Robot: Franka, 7 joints.
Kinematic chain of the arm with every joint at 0, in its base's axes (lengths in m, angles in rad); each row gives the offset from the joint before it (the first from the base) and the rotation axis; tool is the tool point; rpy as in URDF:
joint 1: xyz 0 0 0.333 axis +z
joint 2: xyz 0 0 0 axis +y
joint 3: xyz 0 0 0.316 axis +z
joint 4: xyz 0.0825 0 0 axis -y
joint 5: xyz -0.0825 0 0.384 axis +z
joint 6: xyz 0 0 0 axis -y
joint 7: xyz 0.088 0 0 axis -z
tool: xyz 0 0 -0.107 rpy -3.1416 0 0
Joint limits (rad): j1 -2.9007..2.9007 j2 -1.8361..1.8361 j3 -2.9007..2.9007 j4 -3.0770..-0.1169 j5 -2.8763..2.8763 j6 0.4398..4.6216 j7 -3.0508..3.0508
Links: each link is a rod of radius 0.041 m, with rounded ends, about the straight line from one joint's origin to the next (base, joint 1, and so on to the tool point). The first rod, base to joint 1, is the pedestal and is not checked.
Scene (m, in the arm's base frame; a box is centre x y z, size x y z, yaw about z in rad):
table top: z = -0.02
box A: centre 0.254 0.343 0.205 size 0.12 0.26 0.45 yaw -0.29
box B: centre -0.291 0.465 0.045 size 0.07 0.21 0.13 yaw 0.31
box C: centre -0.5 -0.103 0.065 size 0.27 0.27 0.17 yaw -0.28
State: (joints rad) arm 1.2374 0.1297 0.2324 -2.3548 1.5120 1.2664 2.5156
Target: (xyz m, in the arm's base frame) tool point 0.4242 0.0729 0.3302
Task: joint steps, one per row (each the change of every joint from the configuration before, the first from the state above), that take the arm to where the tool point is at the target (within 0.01 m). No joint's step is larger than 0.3 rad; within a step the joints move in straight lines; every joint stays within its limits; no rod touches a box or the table.
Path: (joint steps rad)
1: -0.0469 -0.1805 -0.0303 -0.0257 -0.2221 0.0364 -0.0131
2: -0.0469 -0.1804 -0.0302 -0.0258 -0.2221 0.0364 -0.0130
3: -0.0469 -0.1805 -0.0303 -0.0257 -0.2221 0.0364 -0.0131
4: -0.0961 0.0372 -0.1026 0.0560 0.2157 -0.0555 0.0131
5: -0.0961 0.0371 -0.1026 0.0561 0.2157 -0.0555 0.0130
6: -0.0961 0.0372 -0.1026 0.0561 0.2157 -0.0555 0.0131
7: -0.1833 0.1678 -0.1989 -0.0999 -0.0275 0.0587 0.0000
8: -0.1834 0.1679 -0.1988 -0.0999 -0.0276 0.0587 0.0000

